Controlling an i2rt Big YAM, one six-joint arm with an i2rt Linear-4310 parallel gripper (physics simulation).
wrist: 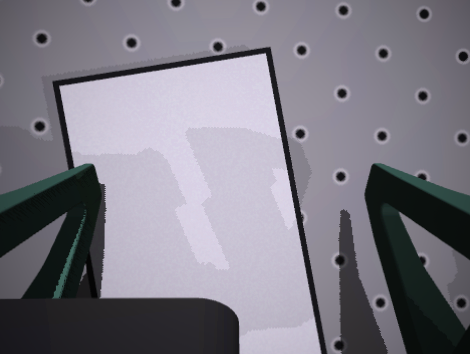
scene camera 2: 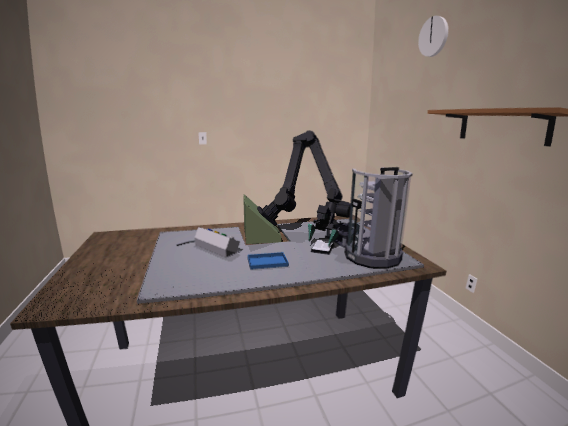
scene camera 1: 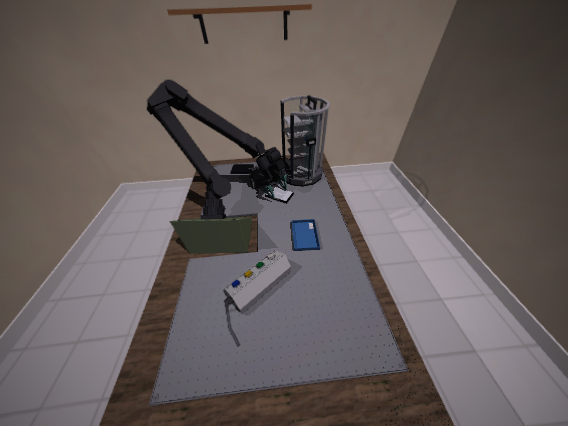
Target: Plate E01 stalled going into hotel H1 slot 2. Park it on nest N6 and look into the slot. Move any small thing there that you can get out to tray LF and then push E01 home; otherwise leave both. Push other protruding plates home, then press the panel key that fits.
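Frame: origin at the arm's base, x down, y right, z back, level; metres.
Where they show: gripper, between the fingertips: (wrist: 233, 178) (scene camera 2: 318, 243) (scene camera 1: 280, 194); arm's base, origin of its link: (scene camera 2: 266, 217) (scene camera 1: 214, 218).
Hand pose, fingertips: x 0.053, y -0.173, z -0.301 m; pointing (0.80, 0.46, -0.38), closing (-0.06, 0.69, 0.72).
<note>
Things, the pixels of their top centre, and the offset from my fingertips. "*": a spot on its surface instead.
- key panel, centre of its top: (scene camera 1: 257, 271) (scene camera 2: 216, 231) dx -0.059, dy +0.452, dz +0.129 m
- blue tray, centre of its top: (scene camera 2: 267, 258) (scene camera 1: 305, 232) dx +0.007, dy +0.264, dz -0.074 m
- dark flat item, centre of its top: (scene camera 1: 242, 167) dx +0.011, dy -0.303, dz +0.196 m
- cable, a spot on its surface: (scene camera 1: 231, 327) * dx +0.025, dy +0.584, dz +0.227 m
A flat white rectangular piece with a thin black rim (scene camera 1: 281, 194) (scene camera 2: 321, 246) (wrist: 175, 115) lies on the pegboard mat; no label on it is readable. My gripper (scene camera 1: 278, 185) (scene camera 2: 320, 241) (wrist: 233, 178) is open and empty above it. In the wrist view the left finger overlaps the piece's left edge, the right finger is beyond its right edge, and the piece is turned slightly. The round hotel (scene camera 1: 306, 180) (scene camera 2: 372, 260) stands beside the gripper with several stacked levels; slot 2's contents cannot be made out. The key panel (scene camera 1: 265, 285) (scene camera 2: 215, 243) has blue, yellow, green and white keys.
A blue tray (scene camera 1: 304, 241) (scene camera 2: 268, 260) with a small white patch in one corner lies between hotel and panel. A green wedge (scene camera 1: 215, 236) (scene camera 2: 257, 227) stands by the arm's base. A dark flat item (scene camera 1: 242, 169) lies behind the gripper. A cable (scene camera 1: 231, 327) trails from the panel.
</note>
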